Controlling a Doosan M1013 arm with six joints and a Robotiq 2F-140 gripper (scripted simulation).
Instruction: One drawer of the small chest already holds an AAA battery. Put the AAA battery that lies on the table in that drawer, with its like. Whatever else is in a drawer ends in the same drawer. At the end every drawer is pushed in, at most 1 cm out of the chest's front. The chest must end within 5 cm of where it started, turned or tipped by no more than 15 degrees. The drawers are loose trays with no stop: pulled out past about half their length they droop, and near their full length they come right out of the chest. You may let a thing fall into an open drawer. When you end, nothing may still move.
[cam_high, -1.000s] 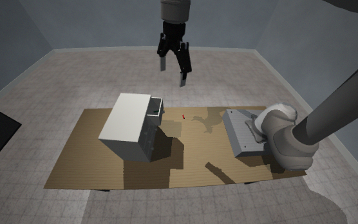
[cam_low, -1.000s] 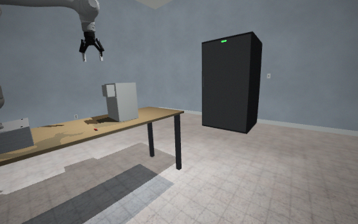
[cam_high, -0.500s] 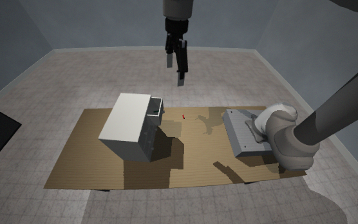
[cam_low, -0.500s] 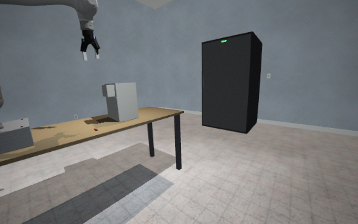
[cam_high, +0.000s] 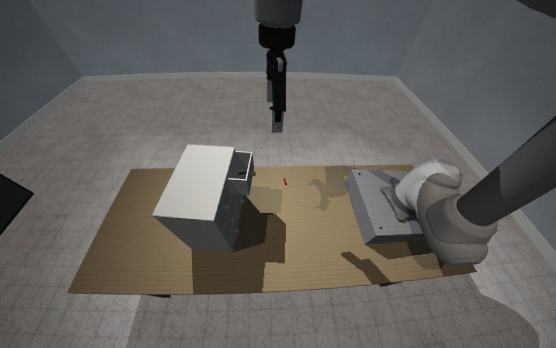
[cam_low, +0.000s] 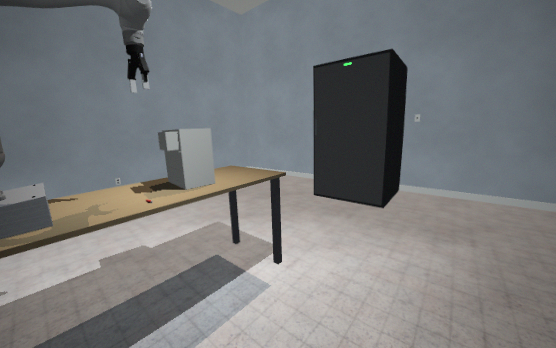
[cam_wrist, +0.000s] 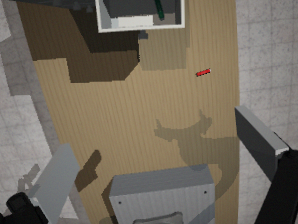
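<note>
My hand is 540 mm above the red AAA battery, 140 mm to the left of it and 90 mm past it. Also, from my hand: dark green battery 310 mm below, 120 mm ahead, 50 mm to the right.
</note>
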